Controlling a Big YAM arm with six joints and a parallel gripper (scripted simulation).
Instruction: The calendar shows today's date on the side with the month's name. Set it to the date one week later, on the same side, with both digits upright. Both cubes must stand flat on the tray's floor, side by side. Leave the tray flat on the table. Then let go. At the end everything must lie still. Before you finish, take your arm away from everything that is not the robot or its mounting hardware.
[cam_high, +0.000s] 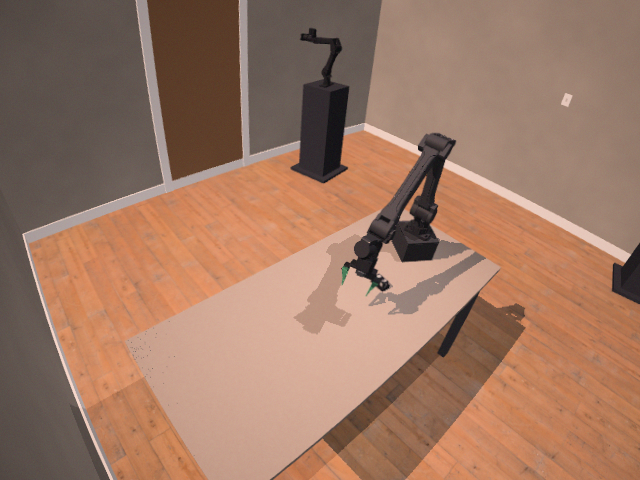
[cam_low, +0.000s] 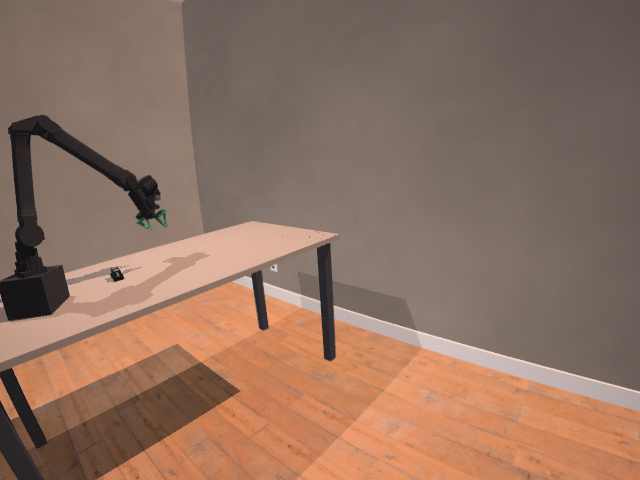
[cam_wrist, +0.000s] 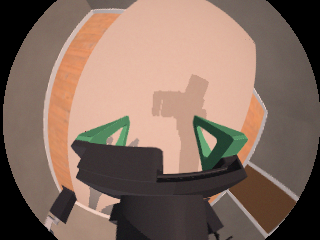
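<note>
My hand is 240 mm past the dark calendar tray, 150 mm above it and 10 mm to the right of it.
</note>
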